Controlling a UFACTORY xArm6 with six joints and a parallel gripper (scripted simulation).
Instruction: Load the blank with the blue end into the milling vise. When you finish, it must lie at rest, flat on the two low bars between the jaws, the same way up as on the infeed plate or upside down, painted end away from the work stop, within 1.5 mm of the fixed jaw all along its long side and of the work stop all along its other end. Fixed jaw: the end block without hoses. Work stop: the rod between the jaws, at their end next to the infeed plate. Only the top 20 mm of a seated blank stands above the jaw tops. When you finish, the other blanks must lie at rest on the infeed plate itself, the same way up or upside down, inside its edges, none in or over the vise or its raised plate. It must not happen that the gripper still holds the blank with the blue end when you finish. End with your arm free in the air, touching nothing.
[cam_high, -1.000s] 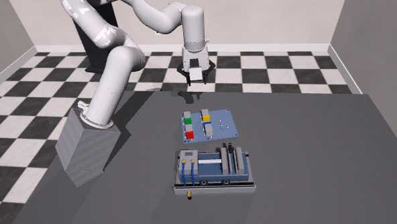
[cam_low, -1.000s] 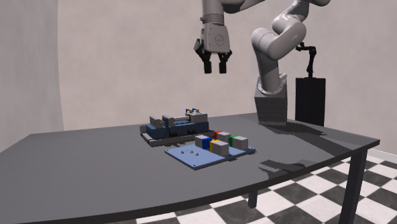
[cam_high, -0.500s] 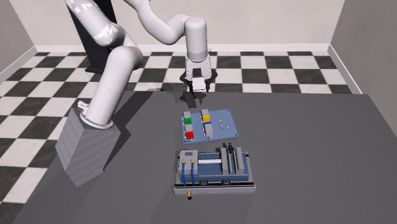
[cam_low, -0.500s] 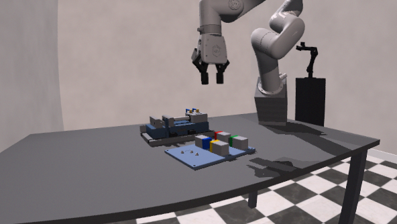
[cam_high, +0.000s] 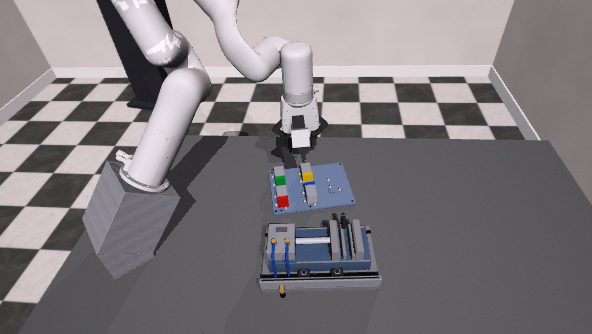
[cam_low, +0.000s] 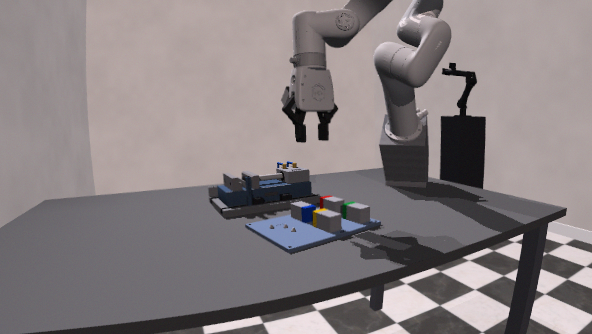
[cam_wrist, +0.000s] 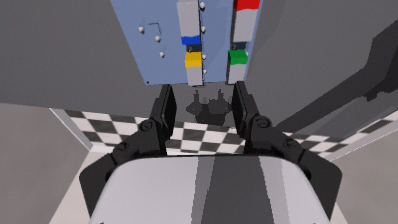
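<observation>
Right now my hand is 19 cm above the blue-ended blank, 3 cm short of it and 1 cm to the left of it. The rest, counted from my hand: yellow-ended blank: 19 cm below, 7 cm to the left, 1 cm behind; then red-ended blank: 19 cm below, 6 cm behind, 4 cm to the right; then green-ended blank: 19 cm below, 9 cm behind, 4 cm to the left.
</observation>
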